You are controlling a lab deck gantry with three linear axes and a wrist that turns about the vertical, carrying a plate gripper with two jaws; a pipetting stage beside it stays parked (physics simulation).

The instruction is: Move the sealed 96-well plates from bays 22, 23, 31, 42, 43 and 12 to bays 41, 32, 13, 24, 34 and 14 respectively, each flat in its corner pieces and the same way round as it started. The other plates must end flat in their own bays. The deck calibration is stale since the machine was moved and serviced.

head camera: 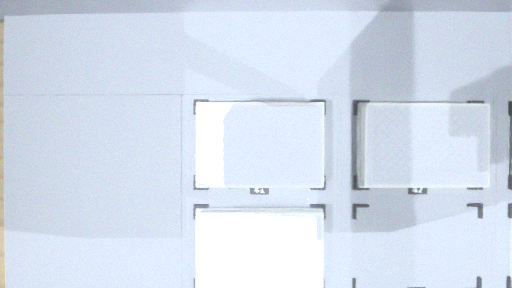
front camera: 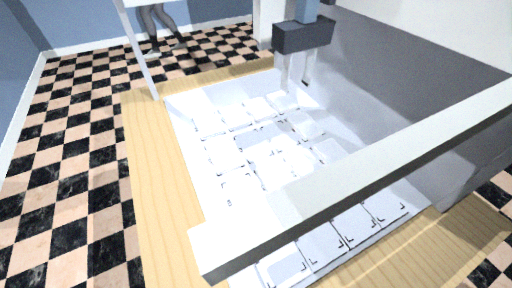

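Seen in the pictures: gripper, fingertip midpoint: (front camera: 294,87); robot's base at its link origin: (front camera: 192,119).
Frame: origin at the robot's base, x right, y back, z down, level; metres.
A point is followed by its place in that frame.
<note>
My gripper (front camera: 295,87) @[x -0.319, y -0.194, z -0.160 m] hangs above the far end of the deck in the front view. Its jaws are apart with no plate between them; it does not show in the head view. A sealed plate (front camera: 283,100) @[x -0.367, y -0.074, z -0.014 m] (head camera: 272,145) @[x -0.362, y -0.081, z -0.014 m] lies in bay 41 and looks flat within its corner pieces. Another plate (front camera: 306,126) @[x -0.357, y -0.248, z -0.014 m] (head camera: 430,145) @[x -0.360, y -0.235, z -0.014 m] stands in bay 42, partly shaded. A brightly lit plate (front camera: 260,108) @[x -0.257, y -0.078, z -0.014 m] (head camera: 260,250) @[x -0.260, y -0.068, z -0.014 m] is in bay 31, cut off by the head view's lower edge. Bay 32 holds no plate; its corner piece (head camera: 358,211) @[x -0.293, y -0.170, z 0.000 m] is uncovered. Glare hides the plates' wells and several bay labels.
More plates stand on the white deck (front camera: 182,120) @[x 0.038, y 0.011, z 0.000 m] (head camera: 90,165) @[x -0.342, y 0.107, z 0.000 m]. A thick pale beam (front camera: 360,167) @[x -0.057, y -0.621, z -0.400 m] crosses the front view and hides part of the deck. A tall grey panel (front camera: 380,65) @[x -0.500, y -0.333, z -0.258 m] stands along the back. A thin white post (front camera: 137,50) @[x 0.102, y 0.207, z -0.211 m] rises at the deck's far left corner.
</note>
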